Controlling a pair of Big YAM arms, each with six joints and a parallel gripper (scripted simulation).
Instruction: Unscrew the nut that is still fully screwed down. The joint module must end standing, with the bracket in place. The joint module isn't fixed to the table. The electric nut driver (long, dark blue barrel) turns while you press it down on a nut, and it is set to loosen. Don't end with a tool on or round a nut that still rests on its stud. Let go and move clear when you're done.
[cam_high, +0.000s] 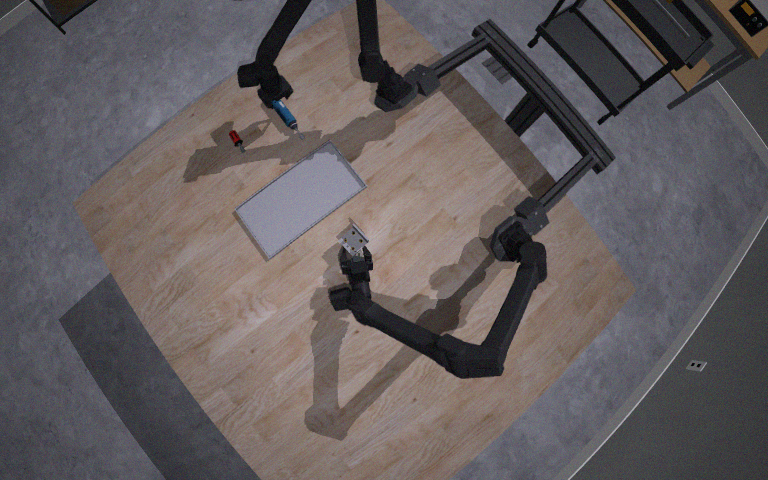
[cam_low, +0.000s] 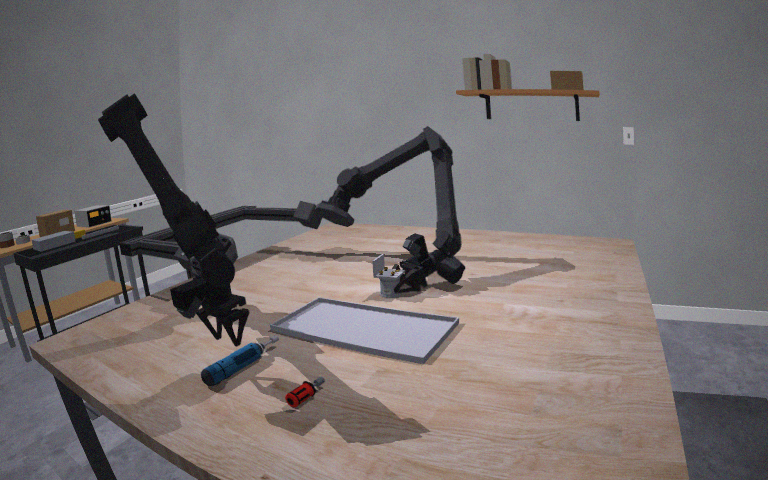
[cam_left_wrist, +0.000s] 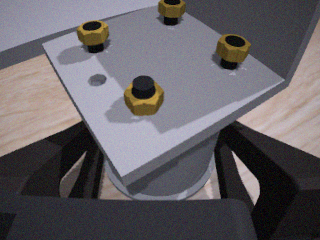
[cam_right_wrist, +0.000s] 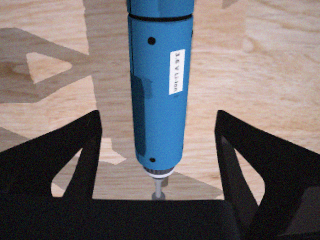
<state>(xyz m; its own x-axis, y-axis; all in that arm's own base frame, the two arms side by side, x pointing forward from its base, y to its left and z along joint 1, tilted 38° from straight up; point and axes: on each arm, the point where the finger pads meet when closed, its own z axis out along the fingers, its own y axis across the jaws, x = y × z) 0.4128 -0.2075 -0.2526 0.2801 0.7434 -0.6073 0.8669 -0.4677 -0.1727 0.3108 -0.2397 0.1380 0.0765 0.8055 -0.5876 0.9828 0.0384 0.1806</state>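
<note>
Right now my left hand is 10 mm below the joint module. Also, from my left hand: shallow grey tray: 50 mm ahead, 240 mm to the right, 20 mm below; then grey bracket plate: 50 mm above; then nut: 10 mm ahead, 20 mm to the left, 50 mm above.
</note>
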